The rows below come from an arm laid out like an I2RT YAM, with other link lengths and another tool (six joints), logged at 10 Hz.
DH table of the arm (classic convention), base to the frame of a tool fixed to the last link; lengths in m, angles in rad. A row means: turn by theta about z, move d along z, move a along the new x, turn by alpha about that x. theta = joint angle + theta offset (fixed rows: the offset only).
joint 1: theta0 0; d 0.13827; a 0.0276; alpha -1.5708
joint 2: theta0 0; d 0; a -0.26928; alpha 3.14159
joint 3: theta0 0.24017; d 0; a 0.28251; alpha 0
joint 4: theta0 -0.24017; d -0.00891; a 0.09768; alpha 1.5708
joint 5: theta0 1.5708; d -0.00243; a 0; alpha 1.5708
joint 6: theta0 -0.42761; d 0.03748; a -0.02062; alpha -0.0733
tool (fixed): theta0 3.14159; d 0.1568; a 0; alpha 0
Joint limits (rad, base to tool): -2.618..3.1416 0..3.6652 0..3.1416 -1.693..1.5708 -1.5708..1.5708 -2.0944..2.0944
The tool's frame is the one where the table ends.
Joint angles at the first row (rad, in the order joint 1, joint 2, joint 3, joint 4, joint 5, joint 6):
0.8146 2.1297 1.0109 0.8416 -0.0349 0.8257
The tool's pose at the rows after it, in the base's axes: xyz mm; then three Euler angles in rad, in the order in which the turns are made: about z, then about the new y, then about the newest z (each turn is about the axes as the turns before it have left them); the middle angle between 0 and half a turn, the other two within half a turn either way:
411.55, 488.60, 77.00, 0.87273, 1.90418, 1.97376
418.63, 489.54, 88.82, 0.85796, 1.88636, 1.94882
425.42, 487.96, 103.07, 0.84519, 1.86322, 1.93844
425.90, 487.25, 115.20, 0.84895, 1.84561, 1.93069
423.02, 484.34, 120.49, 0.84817, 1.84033, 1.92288
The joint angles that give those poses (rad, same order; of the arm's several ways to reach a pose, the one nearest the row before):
0.8107 2.1323 1.0415 0.8248 -0.0311 0.8133
0.8062 2.1220 1.0612 0.8134 -0.0231 0.7921
0.7981 2.1045 1.0714 0.8092 -0.0196 0.7839
0.7944 2.0818 1.0694 0.8061 -0.0276 0.7755
0.7946 2.0591 1.0516 0.8068 -0.0272 0.7681

